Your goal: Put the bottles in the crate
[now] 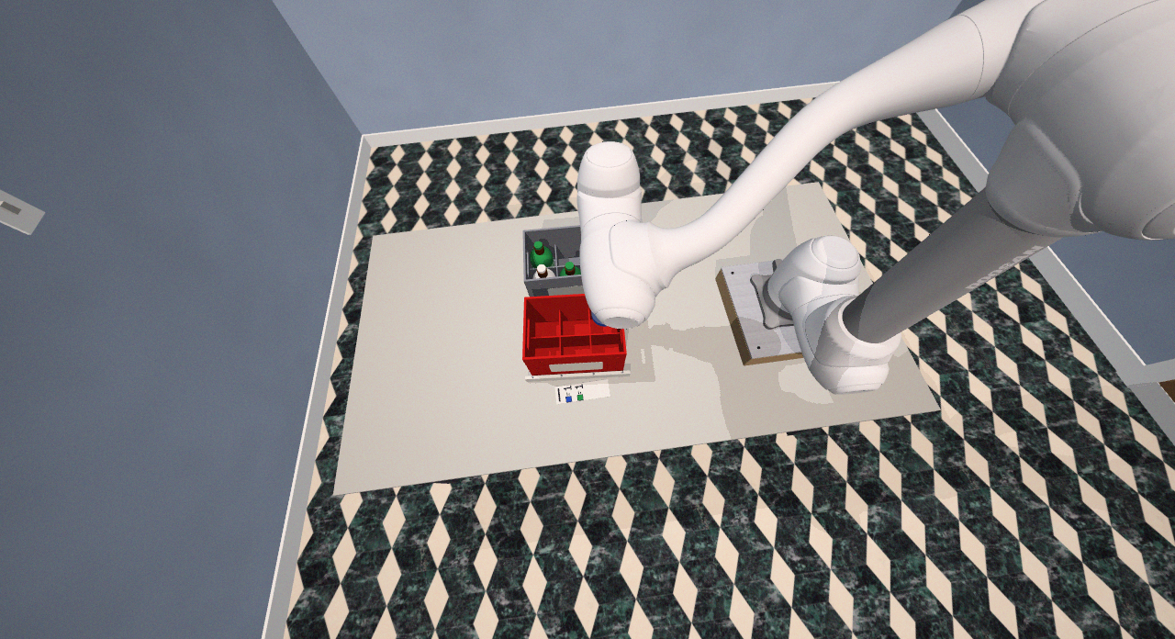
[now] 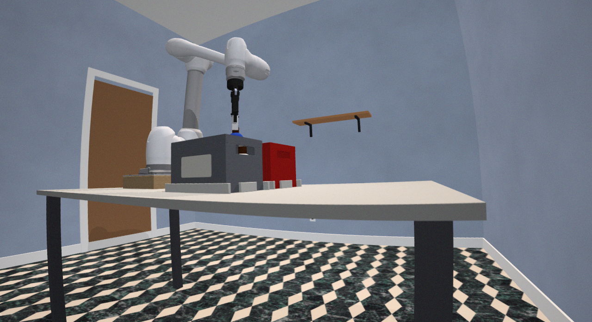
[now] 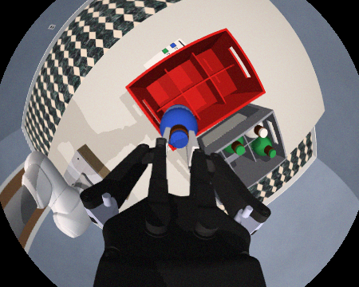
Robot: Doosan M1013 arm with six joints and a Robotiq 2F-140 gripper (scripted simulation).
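Now: the blue-label bottle 8 cm below my hand. The rest, counted from my hand: white-label bottle 20 cm below, 18 cm ahead, 15 cm to the right; then red crate 20 cm below, 9 cm ahead, 5 cm to the left; then grey crate 20 cm to the right, 20 cm below, 9 cm ahead.
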